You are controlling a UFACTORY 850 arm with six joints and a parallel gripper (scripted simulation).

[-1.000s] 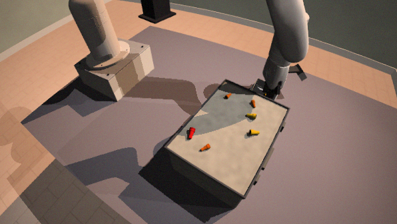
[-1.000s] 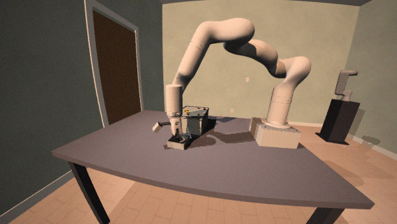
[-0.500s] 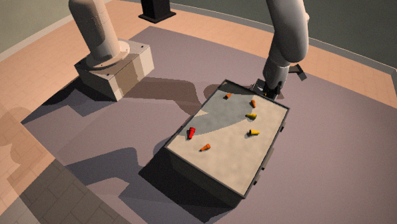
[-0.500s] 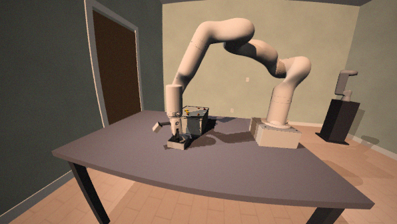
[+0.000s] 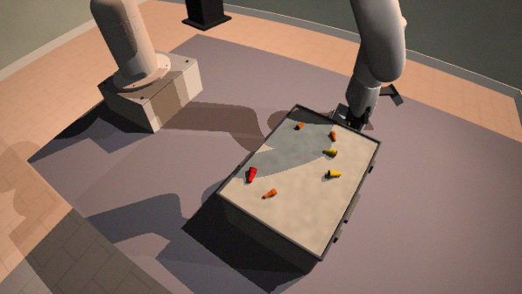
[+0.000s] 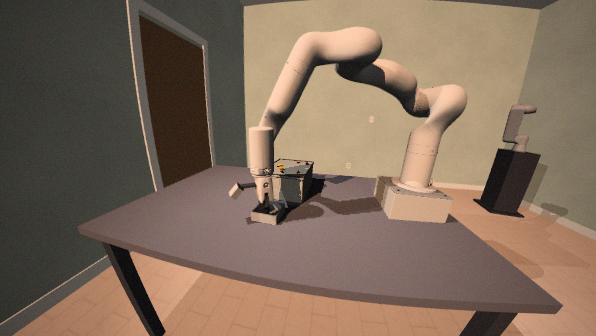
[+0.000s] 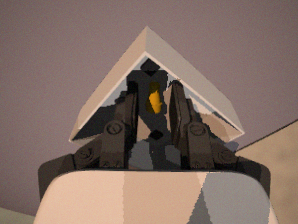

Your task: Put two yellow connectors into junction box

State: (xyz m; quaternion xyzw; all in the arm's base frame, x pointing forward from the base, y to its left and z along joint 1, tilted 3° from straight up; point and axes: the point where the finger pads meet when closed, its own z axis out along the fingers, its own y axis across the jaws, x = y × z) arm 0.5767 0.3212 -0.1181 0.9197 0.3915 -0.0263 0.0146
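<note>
My hand is 29 cm to the left of the tool case, 6 cm below it and 2 cm short of it. From my hand the other things lie so: red connector (38 cm to the right, 11 cm above, 5 cm behind).
</note>
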